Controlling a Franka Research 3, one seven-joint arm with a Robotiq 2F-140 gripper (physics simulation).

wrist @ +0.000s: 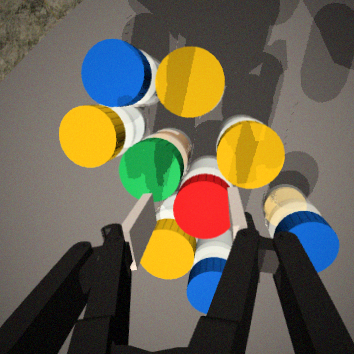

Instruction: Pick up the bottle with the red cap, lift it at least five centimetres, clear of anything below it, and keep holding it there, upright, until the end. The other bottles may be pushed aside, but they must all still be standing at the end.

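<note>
The bottle with the red cap (202, 209) stands in the middle of a cluster of bottles, seen from above in the wrist view. My gripper (190, 205) is partly open and nothing is held between its fingers. Its right fingertip overlaps the right edge of the red cap in the view, and its left fingertip is over the lower edge of the green cap. The red-capped bottle's body is mostly hidden under its cap; some of its white shoulder shows above it. The height between fingertips and caps is hard to tell.
A green-capped bottle (151, 170) stands close at upper left, a yellow-capped one (168, 250) at lower left, a blue-capped one (205, 287) below, partly behind the right finger. Another yellow-capped bottle (251, 155) is upper right, another blue-capped one (312, 243) right. Several more stand at upper left.
</note>
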